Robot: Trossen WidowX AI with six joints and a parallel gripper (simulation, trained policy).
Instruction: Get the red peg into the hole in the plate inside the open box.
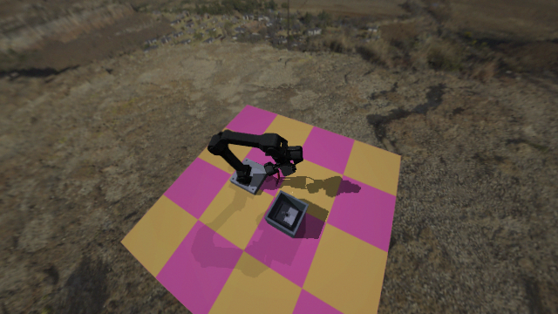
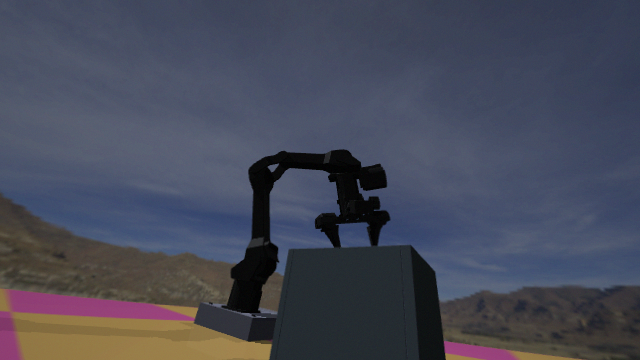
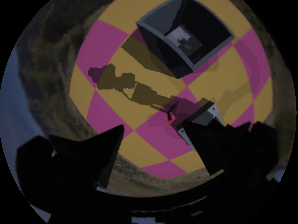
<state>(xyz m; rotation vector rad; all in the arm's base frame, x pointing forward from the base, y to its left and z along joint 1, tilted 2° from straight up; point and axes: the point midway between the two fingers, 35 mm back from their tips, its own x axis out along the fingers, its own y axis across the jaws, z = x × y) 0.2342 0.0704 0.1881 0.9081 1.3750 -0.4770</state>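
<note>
Now: gripper tip 60 mm past the red peg, 20 mm to the right of it and 150 mm above it. From my gripper tip the other things lie so: plate (60 mm ahead, 200 mm to the right, 140 mm below).
</note>
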